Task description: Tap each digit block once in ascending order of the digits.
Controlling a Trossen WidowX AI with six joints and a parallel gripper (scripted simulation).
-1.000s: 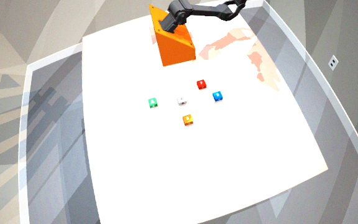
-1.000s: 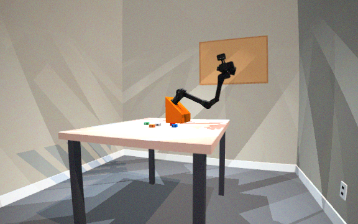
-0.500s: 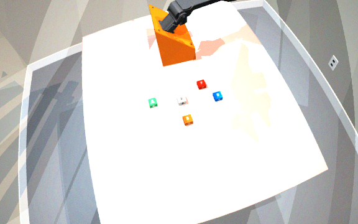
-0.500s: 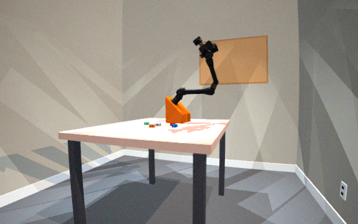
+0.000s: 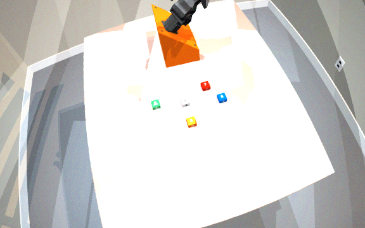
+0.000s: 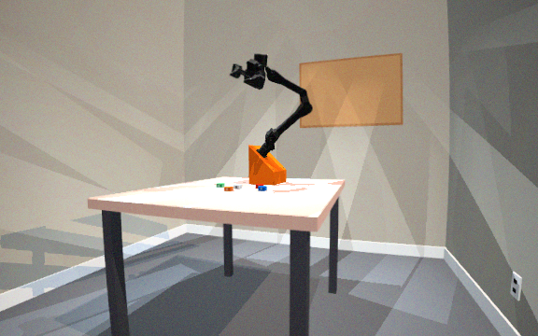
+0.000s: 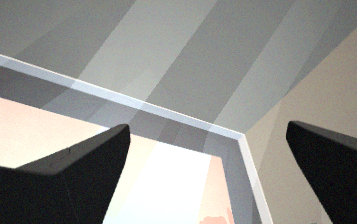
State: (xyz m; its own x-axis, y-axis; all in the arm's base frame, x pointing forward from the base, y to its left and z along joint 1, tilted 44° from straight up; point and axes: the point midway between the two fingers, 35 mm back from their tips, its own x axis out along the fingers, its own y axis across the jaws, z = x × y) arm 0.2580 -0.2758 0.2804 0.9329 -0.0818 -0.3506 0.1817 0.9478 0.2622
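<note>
Now: gripper tip 3 cm past the blue block, 11 cm to the right of it and 51 cm above it. Also, from my gripper tip: red block: 11 cm behind, 7 cm to the left, 51 cm below; then white block: 7 cm behind, 3 cm to the right, 51 cm below; then yellow-orange block: 2 cm ahead, 4 cm to the right, 51 cm below.
</note>
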